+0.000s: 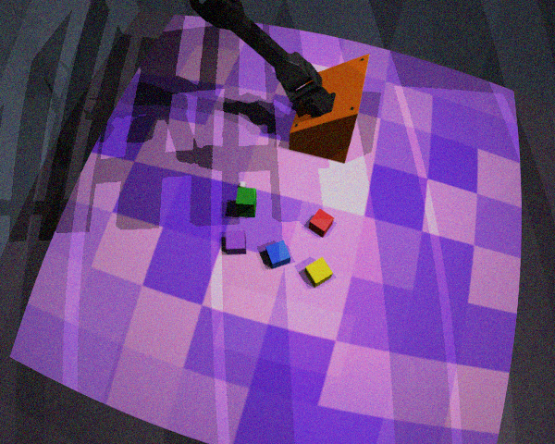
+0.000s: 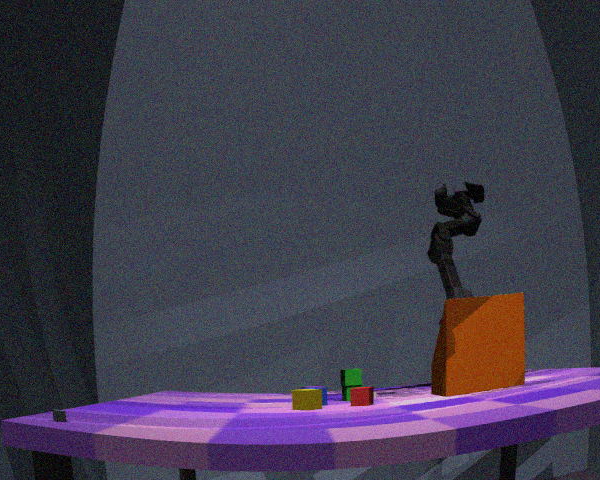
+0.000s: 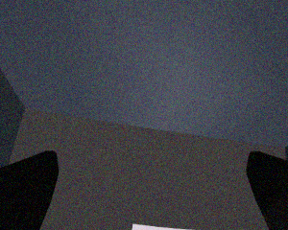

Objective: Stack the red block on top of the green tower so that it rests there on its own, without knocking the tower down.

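The red block lies 460 mm ahead of my gripper tip, 640 mm to the left of it and 680 mm below it. Round my gripper tip: yellow block 580 mm ahead, 660 mm to the left, 680 mm below; then blue block 560 mm ahead, 560 mm to the left, 680 mm below; then purple block 560 mm ahead, 460 mm to the left, 680 mm below.
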